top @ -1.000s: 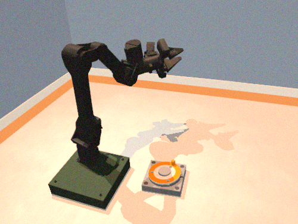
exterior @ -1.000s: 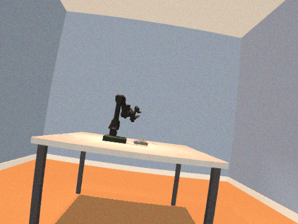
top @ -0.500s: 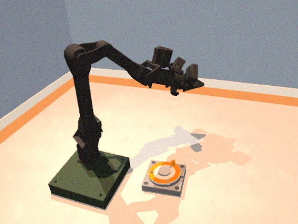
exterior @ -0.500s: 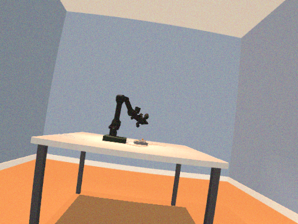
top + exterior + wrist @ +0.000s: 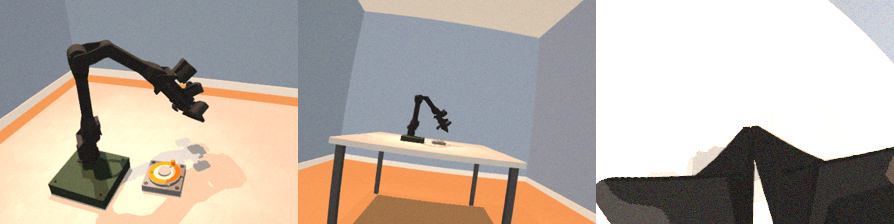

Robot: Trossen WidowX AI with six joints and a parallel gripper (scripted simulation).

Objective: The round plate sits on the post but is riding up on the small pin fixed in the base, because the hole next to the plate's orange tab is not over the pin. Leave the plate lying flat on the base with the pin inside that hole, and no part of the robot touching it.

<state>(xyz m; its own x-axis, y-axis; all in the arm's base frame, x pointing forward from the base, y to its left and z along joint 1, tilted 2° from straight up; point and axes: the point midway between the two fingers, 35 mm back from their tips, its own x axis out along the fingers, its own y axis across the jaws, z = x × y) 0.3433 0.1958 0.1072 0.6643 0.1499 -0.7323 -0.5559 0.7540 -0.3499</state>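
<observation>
My gripper tip is now 19 cm to the left of the base, 10 cm past it and 10 cm above it.
</observation>
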